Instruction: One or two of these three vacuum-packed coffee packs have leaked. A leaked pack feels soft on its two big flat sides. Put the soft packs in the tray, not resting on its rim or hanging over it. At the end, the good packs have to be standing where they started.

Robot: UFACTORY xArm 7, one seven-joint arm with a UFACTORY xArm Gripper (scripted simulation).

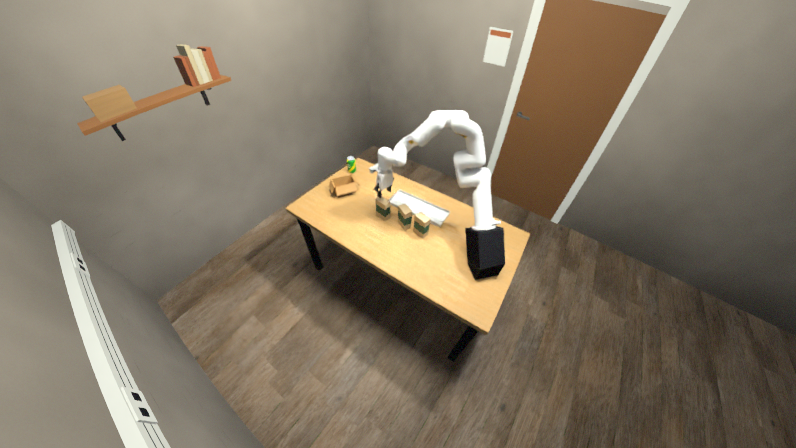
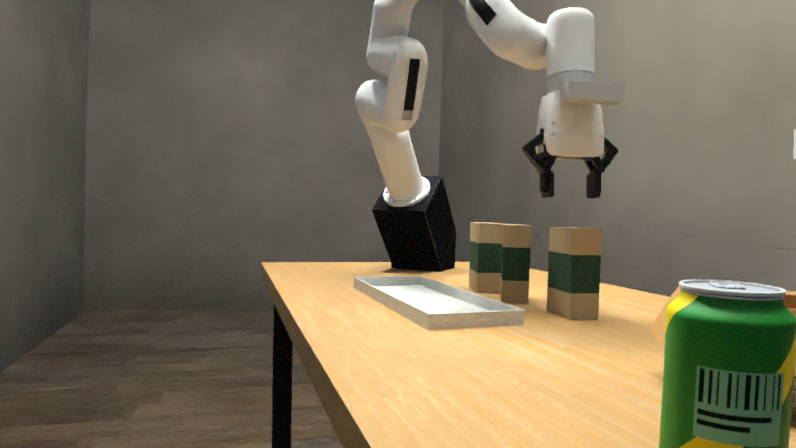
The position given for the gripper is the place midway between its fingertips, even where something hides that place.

Observation:
In view: the gripper (image 2: 570, 197) and a tray (image 2: 433, 305).
The tray is seen too in image 1 (image 1: 437, 214).

